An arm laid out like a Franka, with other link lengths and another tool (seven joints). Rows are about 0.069 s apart.
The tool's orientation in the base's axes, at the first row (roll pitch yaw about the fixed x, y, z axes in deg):
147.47 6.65 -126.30
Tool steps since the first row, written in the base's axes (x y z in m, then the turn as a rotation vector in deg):
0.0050 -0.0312 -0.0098 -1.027 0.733 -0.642
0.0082 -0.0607 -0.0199 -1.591 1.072 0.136
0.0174 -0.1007 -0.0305 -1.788 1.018 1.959
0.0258 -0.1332 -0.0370 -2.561 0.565 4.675
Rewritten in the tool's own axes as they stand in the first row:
0.0232 -0.0228 -0.0061 0.091 0.722 1.214
0.0461 -0.0438 -0.0105 0.062 1.694 0.909
0.0739 -0.0740 -0.0210 0.010 2.784 -0.565
0.0957 -0.0980 -0.0316 0.512 4.585 -2.729

